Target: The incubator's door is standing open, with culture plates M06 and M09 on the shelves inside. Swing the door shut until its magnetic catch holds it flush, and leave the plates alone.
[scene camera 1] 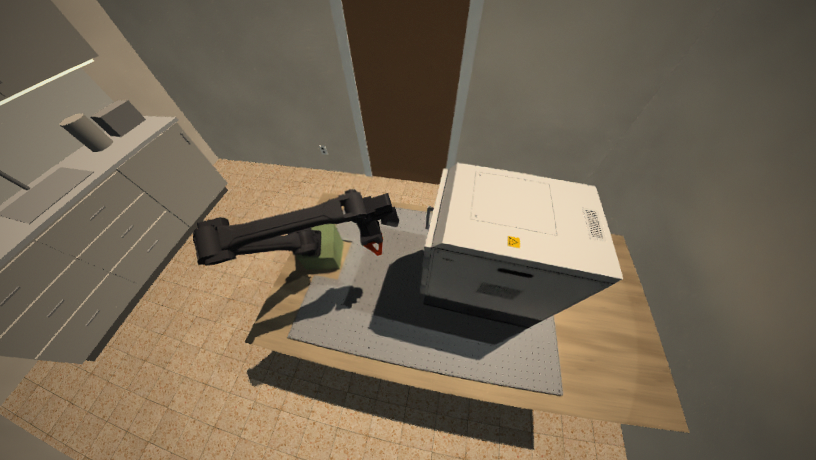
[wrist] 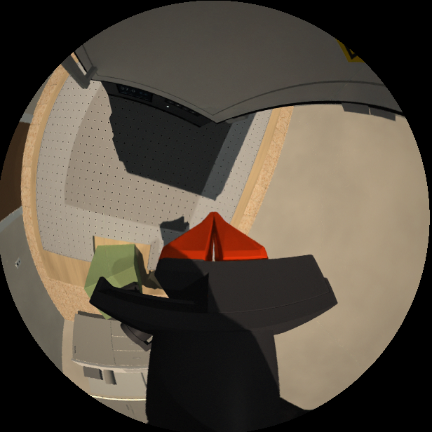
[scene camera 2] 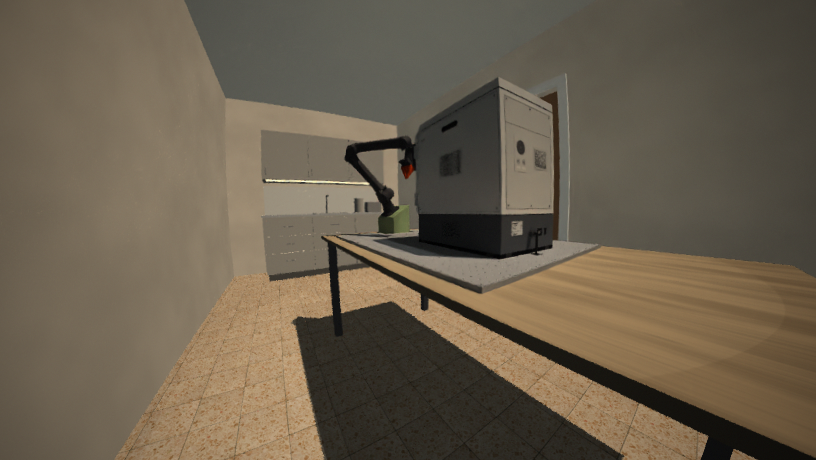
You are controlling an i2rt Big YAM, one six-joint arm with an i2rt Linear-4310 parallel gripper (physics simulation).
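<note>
The white incubator stands on the pegboard. Its door lies along the front face, looking closed or very nearly so; whether it sits fully flush I cannot tell. The door handle sticks out at the door's far side. My gripper is shut and empty, its red fingertips pointing down in front of the door. The dark wrist parts above are close to the door in scene camera 2; contact cannot be told. Plates M06 and M09 are hidden.
The grey pegboard lies on the wooden table. The arm's green base stands at the table's end, facing the incubator. Counter cabinets stand beyond it.
</note>
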